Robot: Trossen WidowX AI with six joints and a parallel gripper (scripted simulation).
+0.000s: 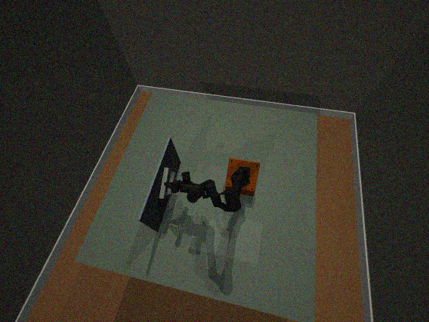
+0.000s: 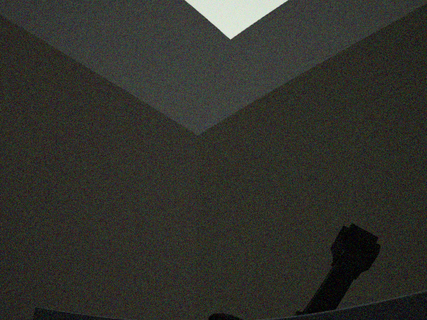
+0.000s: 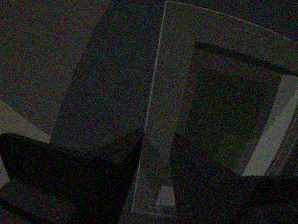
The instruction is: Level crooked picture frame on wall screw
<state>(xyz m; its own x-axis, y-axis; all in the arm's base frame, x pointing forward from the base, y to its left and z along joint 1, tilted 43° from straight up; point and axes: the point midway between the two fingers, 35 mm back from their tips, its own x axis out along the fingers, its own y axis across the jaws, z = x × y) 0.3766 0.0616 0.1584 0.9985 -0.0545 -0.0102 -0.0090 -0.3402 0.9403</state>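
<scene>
The picture frame is 10 mm ahead of my gripper tip, 20 mm to the right of it and 50 mm below it. Round my gripper tip: wall panel 20 mm ahead, 10 mm to the right, 70 mm below.
</scene>
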